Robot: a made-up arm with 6 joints. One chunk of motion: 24 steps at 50 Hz.
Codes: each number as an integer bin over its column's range. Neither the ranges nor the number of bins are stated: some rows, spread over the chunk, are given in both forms.
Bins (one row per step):
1: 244 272 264 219 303 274
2: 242 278 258 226 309 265
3: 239 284 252 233 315 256
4: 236 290 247 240 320 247
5: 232 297 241 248 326 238
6: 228 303 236 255 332 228
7: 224 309 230 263 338 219
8: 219 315 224 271 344 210
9: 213 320 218 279 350 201
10: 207 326 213 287 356 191
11: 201 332 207 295 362 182
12: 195 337 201 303 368 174
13: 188 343 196 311 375 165
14: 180 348 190 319 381 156
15: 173 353 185 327 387 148
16: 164 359 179 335 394 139
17: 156 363 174 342 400 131
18: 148 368 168 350 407 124
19: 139 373 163 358 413 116
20: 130 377 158 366 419 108
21: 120 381 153 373 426 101
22: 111 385 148 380 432 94
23: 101 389 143 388 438 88
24: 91 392 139 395 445 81
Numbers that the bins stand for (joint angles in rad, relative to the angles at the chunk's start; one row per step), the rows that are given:
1: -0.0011 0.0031 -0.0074 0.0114 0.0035 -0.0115
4: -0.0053 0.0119 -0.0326 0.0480 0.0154 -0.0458
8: -0.0143 0.0241 -0.0668 0.1020 0.0323 -0.0929
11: -0.0238 0.0324 -0.0921 0.1438 0.0450 -0.1285
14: -0.0349 0.0403 -0.1174 0.1856 0.0584 -0.1616
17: -0.0476 0.0476 -0.1412 0.2257 0.0718 -0.1934
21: -0.0666 0.0564 -0.1724 0.2796 0.0901 -0.2315
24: -0.0819 0.0618 -0.1933 0.3180 0.1035 -0.2570
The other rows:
2: -0.0021 0.0060 -0.0163 0.0236 0.0077 -0.0229
3: -0.0037 0.0089 -0.0252 0.0358 0.0119 -0.0344
5: -0.0074 0.0153 -0.0416 0.0619 0.0197 -0.0573
6: -0.0095 0.0182 -0.0490 0.0741 0.0239 -0.0700
7: -0.0116 0.0212 -0.0579 0.0881 0.0281 -0.0814
9: -0.0175 0.0266 -0.0758 0.1159 0.0366 -0.1043
10: -0.0206 0.0295 -0.0832 0.1299 0.0408 -0.1170
12: -0.0270 0.0349 -0.1011 0.1577 0.0493 -0.1387
13: -0.0307 0.0378 -0.1085 0.1717 0.0542 -0.1501
15: -0.0386 0.0427 -0.1249 0.1995 0.0626 -0.1717
16: -0.0433 0.0456 -0.1338 0.2135 0.0676 -0.1832
18: -0.0518 0.0500 -0.1501 0.2396 0.0767 -0.2023
19: -0.0566 0.0525 -0.1576 0.2535 0.0810 -0.2124
20: -0.0613 0.0544 -0.1650 0.2675 0.0852 -0.2226
22: -0.0714 0.0584 -0.1799 0.2918 0.0943 -0.2404
23: -0.0766 0.0603 -0.1873 0.3058 0.0986 -0.2481

